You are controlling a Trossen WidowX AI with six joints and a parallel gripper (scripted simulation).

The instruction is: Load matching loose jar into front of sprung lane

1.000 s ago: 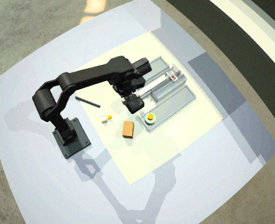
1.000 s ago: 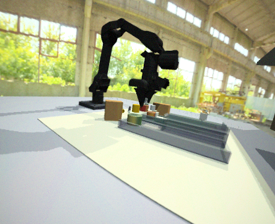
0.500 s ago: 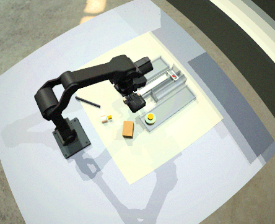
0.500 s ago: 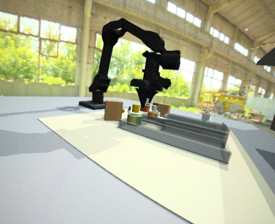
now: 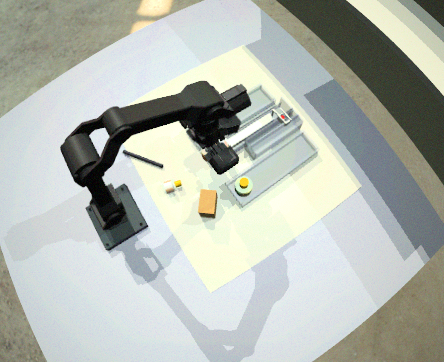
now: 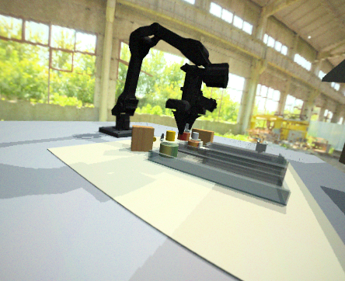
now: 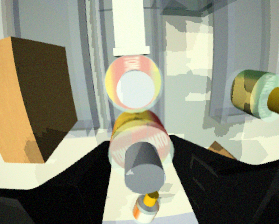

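My gripper tip is now 7 cm past the brown box, 12 cm to the left of it and 2 cm above it. From my gripper tip the other things lie so: thin black rod: 17 cm behind, 10 cm to the left, 5 cm below; grey pusher rack: 17 cm ahead, 1 cm to the right, 4 cm below.
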